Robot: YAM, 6 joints.
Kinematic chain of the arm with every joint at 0, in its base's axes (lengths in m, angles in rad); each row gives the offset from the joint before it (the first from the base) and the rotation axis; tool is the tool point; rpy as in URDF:
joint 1: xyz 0 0 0.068 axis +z
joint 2: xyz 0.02 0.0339 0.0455 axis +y
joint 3: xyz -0.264 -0.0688 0 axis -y
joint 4: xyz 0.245 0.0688 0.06 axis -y
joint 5: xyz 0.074 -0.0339 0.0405 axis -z
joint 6: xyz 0.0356 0 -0.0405 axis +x
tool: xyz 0 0 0 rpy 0 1.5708 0
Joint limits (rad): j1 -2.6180..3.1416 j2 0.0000..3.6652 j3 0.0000..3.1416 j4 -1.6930..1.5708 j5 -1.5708..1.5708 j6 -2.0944..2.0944
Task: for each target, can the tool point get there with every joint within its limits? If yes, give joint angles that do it. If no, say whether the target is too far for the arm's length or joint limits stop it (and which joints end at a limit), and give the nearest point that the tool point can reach.
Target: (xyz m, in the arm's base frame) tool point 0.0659 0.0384 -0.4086
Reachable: no: joint limits stop it (at a limit: joint 2) | nearest point 0.0885 0.0516 -0.3495 | short by 0.065 m
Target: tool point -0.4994 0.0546 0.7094
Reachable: no: too far | nearest point -0.4113 0.0450 0.5999 | short by 0.141 m
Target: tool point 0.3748 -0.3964 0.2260
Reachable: yes | joints -0.7743 2.4406 1.7850 1.0990 0.6416 -0.2276
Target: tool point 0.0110 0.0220 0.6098
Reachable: yes | joints 1.6661 0.8947 1.9428 -0.5825 0.3756 -0.3574
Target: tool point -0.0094 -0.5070 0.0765
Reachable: yes | joints -1.6562 2.5262 1.5582 0.7108 -1.2612 -0.0463
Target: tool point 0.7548 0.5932 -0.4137
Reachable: no: too far | nearest point 0.4449 0.3496 -0.1926 | short by 0.452 m
